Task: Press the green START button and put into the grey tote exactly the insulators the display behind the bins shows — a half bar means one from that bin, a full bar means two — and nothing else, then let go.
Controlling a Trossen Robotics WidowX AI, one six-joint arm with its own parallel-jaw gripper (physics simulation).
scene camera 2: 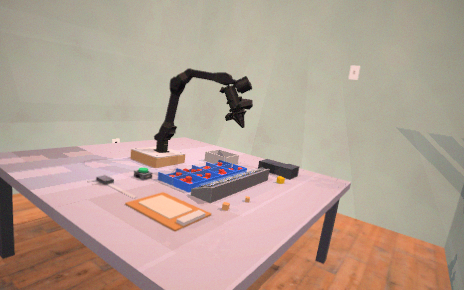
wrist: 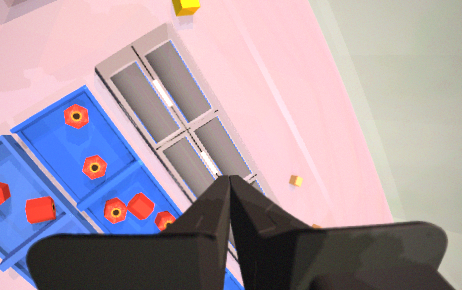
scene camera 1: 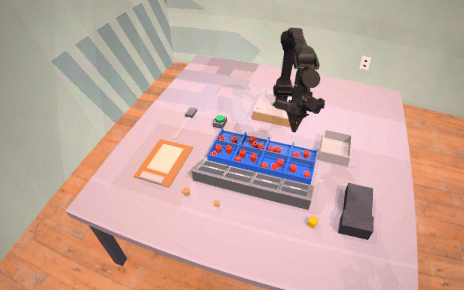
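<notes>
The green START button stands on a small dark base beside the blue bins. The bins stand in two rows and hold red insulators, some upright, some lying. The display is a long grey housing along the bins. Its windows look plain grey in the wrist view, with thin white strips between them. The grey tote stands at the bins' far end; no insulator shows in it. My gripper is shut and empty, high above the bins.
A black box and a yellow cube lie near the display. Two small orange cubes lie before it. An orange clipboard and a grey-headed tool lie to the side.
</notes>
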